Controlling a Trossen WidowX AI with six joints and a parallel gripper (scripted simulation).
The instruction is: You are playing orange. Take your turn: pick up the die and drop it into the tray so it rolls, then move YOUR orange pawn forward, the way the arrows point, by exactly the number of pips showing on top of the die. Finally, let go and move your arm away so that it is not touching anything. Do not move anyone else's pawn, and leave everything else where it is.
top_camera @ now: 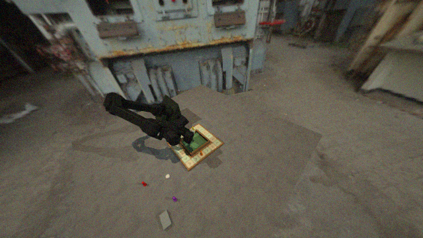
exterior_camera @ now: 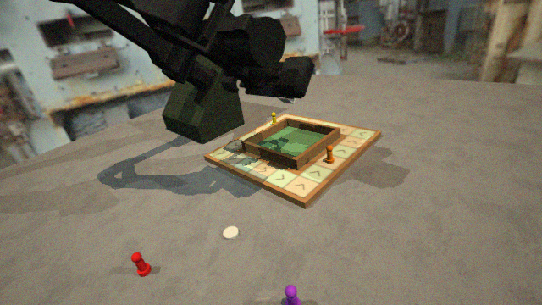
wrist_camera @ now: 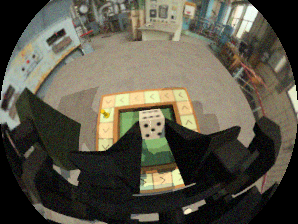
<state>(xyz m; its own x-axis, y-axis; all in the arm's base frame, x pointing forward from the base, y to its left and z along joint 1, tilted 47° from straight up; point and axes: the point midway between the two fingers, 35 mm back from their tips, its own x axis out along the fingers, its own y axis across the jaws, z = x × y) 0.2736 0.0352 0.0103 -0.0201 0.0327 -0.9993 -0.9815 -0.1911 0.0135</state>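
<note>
Now: the white die right at my gripper tip. Round my gripper tip: yellow pawn (120 mm behind, 50 mm to the left, 90 mm below); green tray (10 mm behind, 110 mm below); orange pawn (110 mm ahead, 10 mm to the right, 90 mm below).
</note>
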